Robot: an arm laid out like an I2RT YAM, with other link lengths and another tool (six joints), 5 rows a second.
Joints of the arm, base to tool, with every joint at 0 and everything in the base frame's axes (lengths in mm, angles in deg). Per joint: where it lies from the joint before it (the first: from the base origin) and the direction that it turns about. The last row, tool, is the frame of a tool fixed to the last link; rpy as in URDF.
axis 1: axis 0 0 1 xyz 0 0 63.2
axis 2: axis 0 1 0 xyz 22 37.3 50
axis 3: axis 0 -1 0 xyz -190.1 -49.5 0
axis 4: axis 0 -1 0 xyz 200.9 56.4 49.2
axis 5: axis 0 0 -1 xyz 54.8 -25.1 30
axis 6: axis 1 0 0 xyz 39.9 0 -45.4
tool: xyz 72 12 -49 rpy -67.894 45.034 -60.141
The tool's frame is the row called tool.
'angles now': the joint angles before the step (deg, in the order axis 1, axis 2, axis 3, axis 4, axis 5, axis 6). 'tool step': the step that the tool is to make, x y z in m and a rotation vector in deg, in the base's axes. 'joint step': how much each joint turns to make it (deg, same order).
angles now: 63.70, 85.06, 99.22, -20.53, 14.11, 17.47
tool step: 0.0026, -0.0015, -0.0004, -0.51, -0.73, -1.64
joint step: 0.23, 0.00, -0.08, 0.12, 1.96, -0.69
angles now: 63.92, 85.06, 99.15, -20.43, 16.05, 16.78
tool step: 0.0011, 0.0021, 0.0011, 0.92, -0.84, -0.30
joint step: 0.20, -0.11, -0.86, 2.03, 0.53, -0.31
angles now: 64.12, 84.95, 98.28, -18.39, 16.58, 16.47
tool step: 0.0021, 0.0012, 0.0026, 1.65, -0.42, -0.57
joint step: -0.13, -0.30, -0.90, 2.16, 0.41, 0.39
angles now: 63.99, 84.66, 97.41, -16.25, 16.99, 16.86
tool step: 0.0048, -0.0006, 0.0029, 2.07, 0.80, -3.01
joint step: -0.02, 0.06, -0.14, 1.11, 2.90, 1.88
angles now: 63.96, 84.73, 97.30, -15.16, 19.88, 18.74
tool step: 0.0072, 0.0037, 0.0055, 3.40, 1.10, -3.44
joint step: -0.01, 1.36, 1.13, 1.78, 3.35, 2.78
